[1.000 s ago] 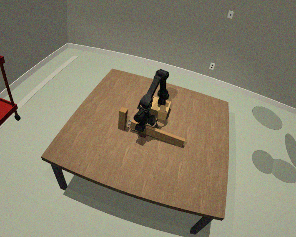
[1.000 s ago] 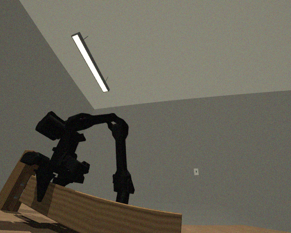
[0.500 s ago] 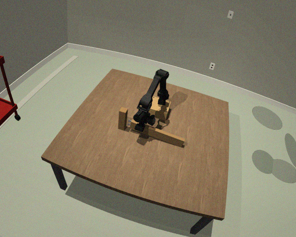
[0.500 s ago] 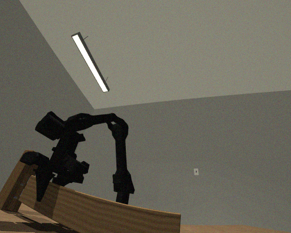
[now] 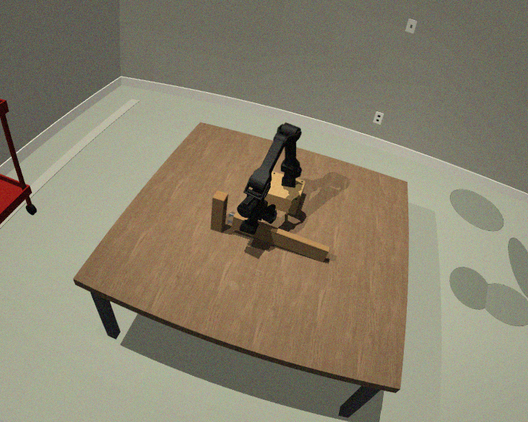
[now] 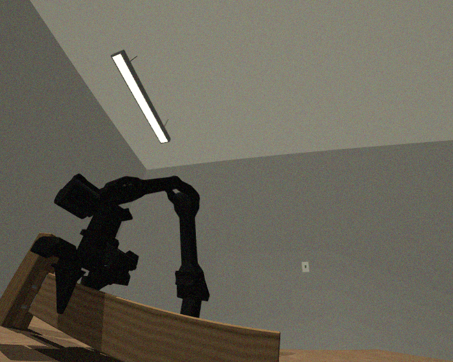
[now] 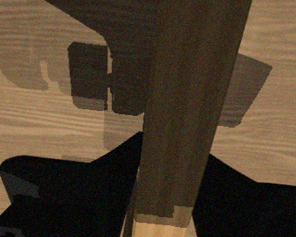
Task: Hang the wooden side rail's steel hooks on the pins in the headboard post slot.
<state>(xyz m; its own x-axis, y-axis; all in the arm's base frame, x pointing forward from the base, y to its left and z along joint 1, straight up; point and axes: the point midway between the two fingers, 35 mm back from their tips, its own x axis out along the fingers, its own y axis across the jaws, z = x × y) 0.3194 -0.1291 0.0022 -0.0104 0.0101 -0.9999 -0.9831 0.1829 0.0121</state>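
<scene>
Now: the headboard post 14 cm to the right of my gripper tip, 4 cm above it and 3 cm behind it.
</scene>
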